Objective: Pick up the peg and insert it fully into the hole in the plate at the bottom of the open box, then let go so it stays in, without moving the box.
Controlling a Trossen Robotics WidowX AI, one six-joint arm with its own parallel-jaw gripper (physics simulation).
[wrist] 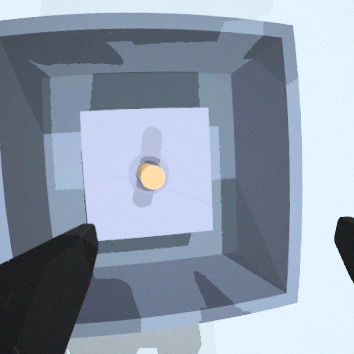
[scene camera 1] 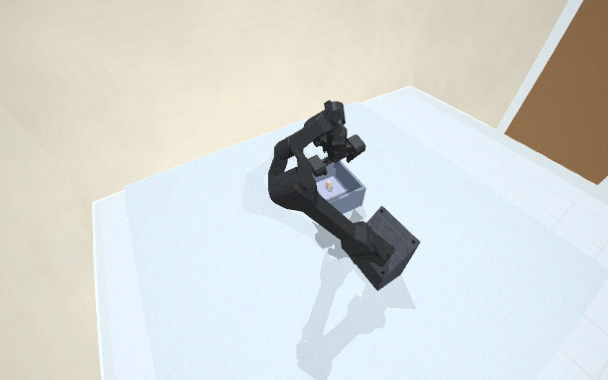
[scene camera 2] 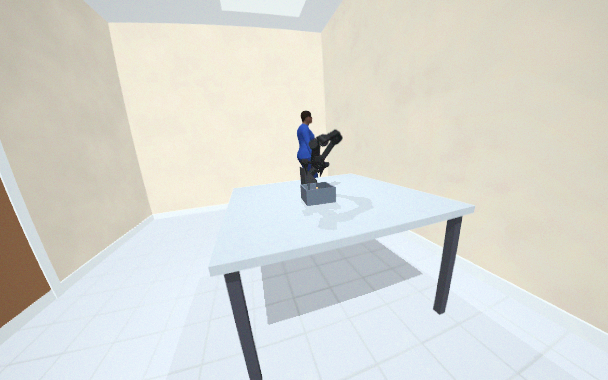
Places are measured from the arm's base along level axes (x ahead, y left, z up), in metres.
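Where they show: gripper, between the fingertips: (wrist: 219,233) (scene camera 1: 336,168) (scene camera 2: 313,176); arm's base, origin of its link: (scene camera 1: 379,250) (scene camera 2: 309,174).
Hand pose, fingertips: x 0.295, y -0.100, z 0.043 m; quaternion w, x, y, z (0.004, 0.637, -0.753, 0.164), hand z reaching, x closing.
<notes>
Things, the pixels of their top centre, and the offset from my fingertips. Level surfaces: height alone.
- tan peg, centre of its top: (wrist: 152,176) (scene camera 1: 329,182) (scene camera 2: 317,187) dx +0.017, dy +0.012, dz -0.074 m
- pale plate, centre of its top: (wrist: 148,173) (scene camera 1: 329,187) dx +0.018, dy +0.012, dz -0.101 m
- open grey-blue box, centre of its top: (wrist: 154,177) (scene camera 1: 329,180) (scene camera 2: 316,185) dx +0.018, dy +0.012, dz -0.064 m
- table, height of its surface: dz -0.162 m
The tan peg (scene camera 1: 329,185) (scene camera 2: 317,188) (wrist: 151,176) stands nearly upright in the round hole of the pale plate (scene camera 1: 323,191) (wrist: 185,140). A dark crescent of the hole shows beside it in the wrist view; how deep the peg sits cannot be told. The plate lies at the bottom of the open grey-blue box (scene camera 1: 352,201) (scene camera 2: 321,195) (wrist: 295,160). My gripper (scene camera 1: 334,160) (scene camera 2: 320,173) (wrist: 219,233) is wide open and empty, above the box and apart from the peg. In the wrist view its fingers are at the lower left and right edge.
The box walls stand on all sides of the plate. The arm's dark base (scene camera 1: 395,240) stands on the table (scene camera 1: 225,280) (scene camera 2: 270,230) near the box. A person in blue (scene camera 2: 304,142) stands behind the table in the second scene view.
</notes>
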